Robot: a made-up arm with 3 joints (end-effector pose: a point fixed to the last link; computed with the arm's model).
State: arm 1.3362 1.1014 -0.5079
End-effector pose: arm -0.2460 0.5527 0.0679 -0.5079 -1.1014 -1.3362
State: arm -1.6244 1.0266 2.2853
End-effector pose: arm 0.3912 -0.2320 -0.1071 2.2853 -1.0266 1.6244
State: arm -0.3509 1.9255 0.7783
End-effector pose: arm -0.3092 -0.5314 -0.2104 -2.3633 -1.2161 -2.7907
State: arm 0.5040 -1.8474 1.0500
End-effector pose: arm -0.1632 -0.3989 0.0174 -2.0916 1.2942 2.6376
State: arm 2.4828 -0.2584 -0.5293
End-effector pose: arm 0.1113 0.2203 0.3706 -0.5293 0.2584 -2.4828
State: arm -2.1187 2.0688 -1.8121
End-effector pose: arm 0.1172 -0.2456 -0.1514 1.3295 -1.0728 -1.0229
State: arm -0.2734 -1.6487 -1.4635
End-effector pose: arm -0.0237 0.0208 0.0745 1.6781 1.4929 -2.8682
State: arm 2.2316 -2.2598 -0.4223
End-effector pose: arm -0.1852 -0.0266 -0.1726 2.7193 0.8818 0.9100
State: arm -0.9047 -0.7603 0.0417
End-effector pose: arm 0.1736 -0.1675 0.3408 0.0417 0.7603 0.9047
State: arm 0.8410 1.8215 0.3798
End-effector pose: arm -0.6029 0.1976 -0.1975 -2.7618 -1.3201 2.3006
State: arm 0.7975 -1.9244 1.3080
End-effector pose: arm -0.3228 -0.3091 0.0170 -1.8336 1.2172 2.3441
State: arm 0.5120 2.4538 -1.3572
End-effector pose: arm -0.2365 0.1562 -0.2438 1.7844 -0.6878 2.6296
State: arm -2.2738 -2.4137 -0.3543
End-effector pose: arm 0.0406 0.1771 -0.2287 2.7873 0.7279 -0.8678
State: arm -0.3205 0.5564 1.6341
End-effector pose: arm -0.2057 -0.5406 0.0347 1.6341 -0.5564 0.3205
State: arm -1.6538 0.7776 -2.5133
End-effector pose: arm 0.0748 -0.2632 -0.1033 -2.5133 -0.7776 1.6538
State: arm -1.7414 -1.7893 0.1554
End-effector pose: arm 0.2331 0.2193 0.0044 -2.9862 1.3523 -1.4002
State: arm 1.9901 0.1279 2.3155
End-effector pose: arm -0.2121 0.4402 -0.0499 2.3155 -0.1279 -1.9901
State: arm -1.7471 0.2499 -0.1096
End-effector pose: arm 0.2730 -0.3714 0.3439 -0.1096 -0.2499 1.7471
